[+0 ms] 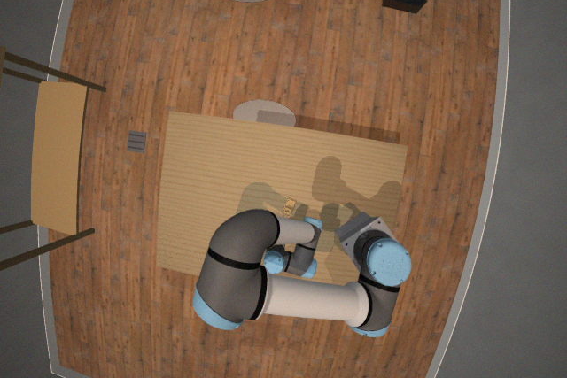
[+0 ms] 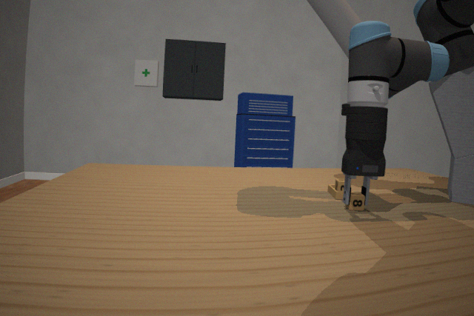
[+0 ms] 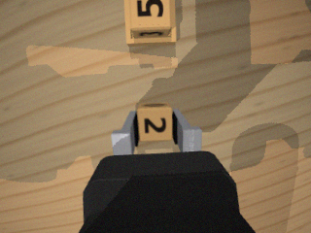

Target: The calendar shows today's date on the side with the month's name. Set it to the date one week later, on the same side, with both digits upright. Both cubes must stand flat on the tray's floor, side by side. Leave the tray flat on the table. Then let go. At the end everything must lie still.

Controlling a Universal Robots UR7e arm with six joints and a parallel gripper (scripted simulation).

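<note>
Right now the wooden calendar tray is 30 mm behind my hand, 100 mm to the right of it and 20 mm below it. Round my hand: wooden date cube (10 mm below).
</note>
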